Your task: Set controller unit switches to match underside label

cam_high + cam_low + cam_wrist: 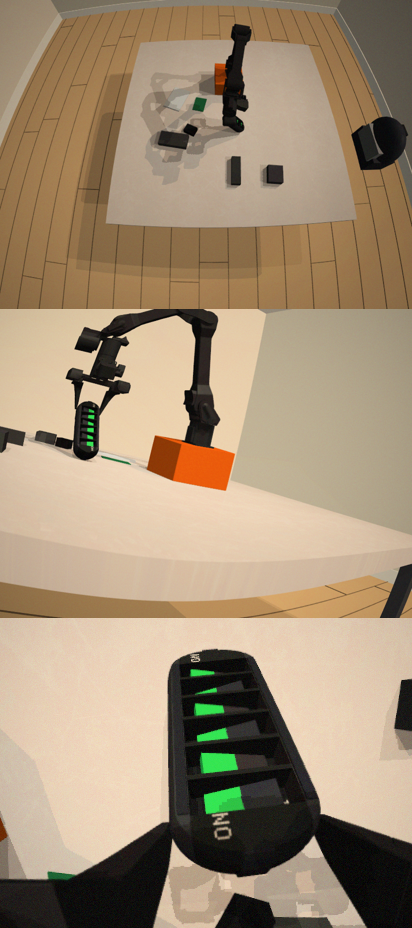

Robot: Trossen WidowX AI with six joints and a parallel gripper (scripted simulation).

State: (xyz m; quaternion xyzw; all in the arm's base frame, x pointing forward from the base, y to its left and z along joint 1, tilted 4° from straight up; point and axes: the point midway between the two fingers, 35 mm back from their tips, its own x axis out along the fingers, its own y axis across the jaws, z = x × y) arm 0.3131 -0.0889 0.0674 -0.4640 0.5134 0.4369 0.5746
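My gripper tip is now 19 cm to the left of the black cube, 10 cm above it and 2 cm past it. Also, from my gripper tip: black bar: 25 cm ahead, 10 cm below; then flat grey box: 29 cm to the right, 10 cm below, 3 cm ahead; then green card: 19 cm behind, 12 cm to the right, 11 cm below.
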